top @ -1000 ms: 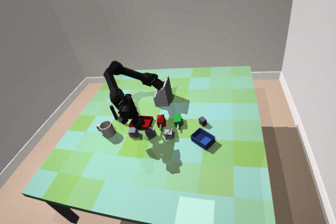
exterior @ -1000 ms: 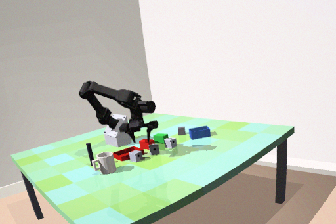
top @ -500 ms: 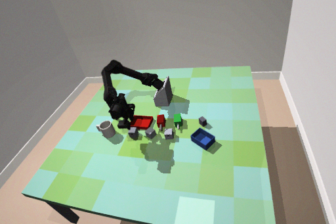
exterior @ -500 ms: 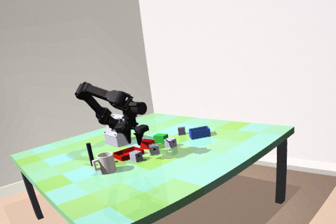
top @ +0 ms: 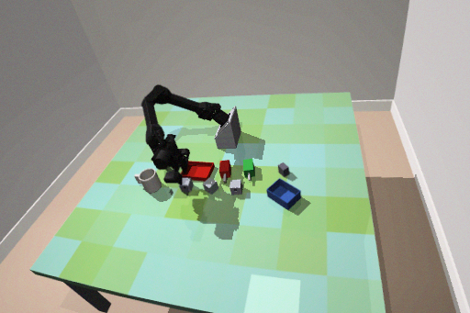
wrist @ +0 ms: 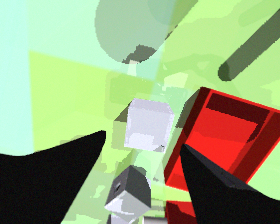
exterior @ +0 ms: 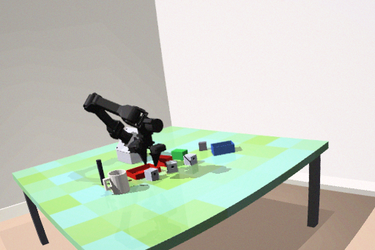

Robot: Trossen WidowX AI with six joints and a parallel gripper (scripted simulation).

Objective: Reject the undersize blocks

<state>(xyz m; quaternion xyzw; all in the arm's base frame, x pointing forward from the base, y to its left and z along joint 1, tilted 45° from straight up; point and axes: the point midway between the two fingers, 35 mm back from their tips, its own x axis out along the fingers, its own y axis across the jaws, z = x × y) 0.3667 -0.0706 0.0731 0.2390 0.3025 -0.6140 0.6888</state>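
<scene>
The red reject tray lies 10 cm behind my gripper tip, 1 cm to the left of it and 6 cm below it. Also, from my gripper tip: black stick: 13 cm behind, 19 cm to the right, 1 cm below; then steel block: 2 cm behind, 23 cm to the left, 4 cm below; then mug: 1 cm ahead, 19 cm to the right, 3 cm below.
</scene>
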